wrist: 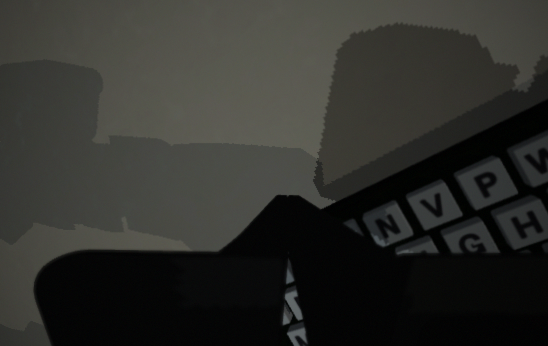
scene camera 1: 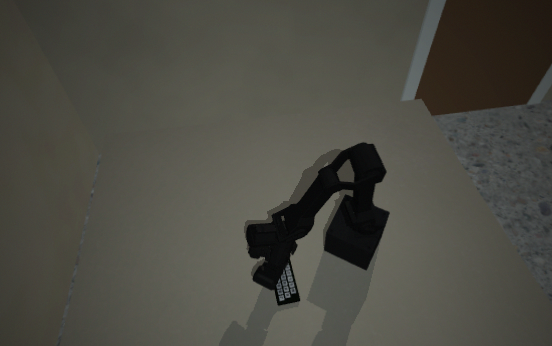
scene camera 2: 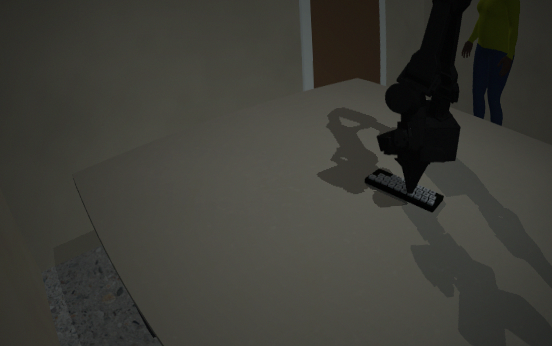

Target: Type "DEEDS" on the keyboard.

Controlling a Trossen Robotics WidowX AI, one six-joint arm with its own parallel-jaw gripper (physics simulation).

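Places are measured from the arm's base along level axes (x ahead, y left, z up), in millimetres.
Where they show: gripper, fingertip midpoint: (wrist: pixel 286 206) (scene camera 2: pixel 409 193); arm's base, origin of the base link: (scene camera 1: pixel 365 226) (scene camera 2: pixel 438 113).
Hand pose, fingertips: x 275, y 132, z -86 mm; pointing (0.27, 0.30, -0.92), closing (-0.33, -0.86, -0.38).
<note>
Things, the pixels of their top centre, and the offset from my fingertips. Level surfaces: height alone.
- small black keyboard, middle of its top: (wrist: pixel 433 258) (scene camera 2: pixel 405 185) (scene camera 1: pixel 281 269) dx -36, dy -44, dz -15 mm
- N key, middle of its top: (wrist: pixel 387 226) dx -20, dy -31, dz -15 mm
- V key, middle of its top: (wrist: pixel 434 207) dx -16, dy -49, dz -15 mm
- P key, middle of its top: (wrist: pixel 487 184) dx -12, dy -67, dz -15 mm
- G key, middle of its top: (wrist: pixel 471 245) dx -32, dy -58, dz -15 mm
- H key, middle of its top: (wrist: pixel 526 225) dx -28, dy -75, dz -15 mm
- table, its level: dz -31 mm
A small black keyboard (scene camera 1: pixel 288 289) (scene camera 2: pixel 390 183) (wrist: pixel 345 201) with pale keys lies flat on the table. In the wrist view the N key (wrist: pixel 390 224), V key (wrist: pixel 433 204), P key (wrist: pixel 486 184), G key (wrist: pixel 471 243) and H key (wrist: pixel 526 223) show right of the fingers. A key left of N is mostly hidden by a finger, and so is the key below N. My gripper (scene camera 2: pixel 410 191) (wrist: pixel 286 206) is shut and empty, pointing down with its tips at the keys or just above them. Whether a key is pressed, and which one lies under the tips, is hidden.
The arm's dark base (scene camera 1: pixel 356 240) stands on the table (scene camera 1: pixel 175 225) (scene camera 2: pixel 240 225) beside the keyboard. Arm shadows fall across the table top. A brown door (scene camera 1: pixel 485 55) (scene camera 2: pixel 345 45) is behind, and a person in a yellow-green top (scene camera 2: pixel 497 25) stands beyond the table.
</note>
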